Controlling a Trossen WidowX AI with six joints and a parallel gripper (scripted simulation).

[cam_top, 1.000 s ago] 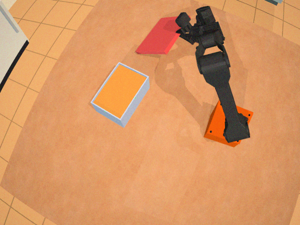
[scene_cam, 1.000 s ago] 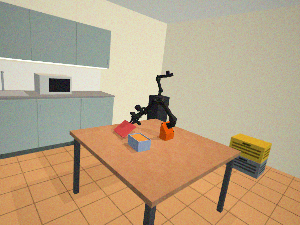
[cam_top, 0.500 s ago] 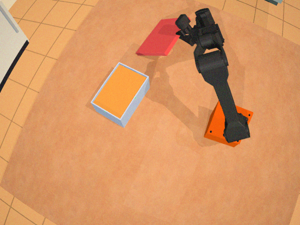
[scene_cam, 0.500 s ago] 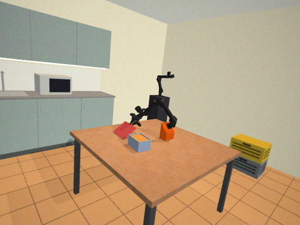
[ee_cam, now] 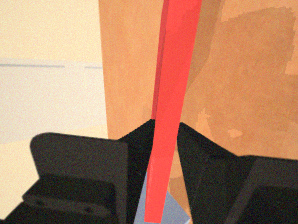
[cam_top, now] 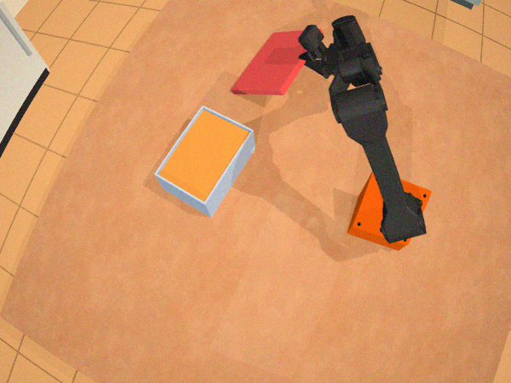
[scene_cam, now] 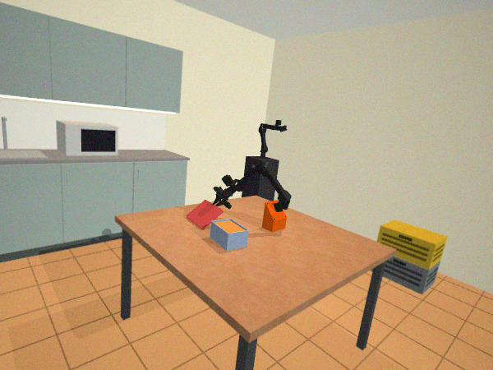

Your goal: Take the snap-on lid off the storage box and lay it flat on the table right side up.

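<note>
My gripper tip is 70 mm short of the red lid, 10 mm to the left of it and 50 mm above it. Also, from my gripper tip: storage box (100 mm ahead, 320 mm to the left, 60 mm below).
</note>
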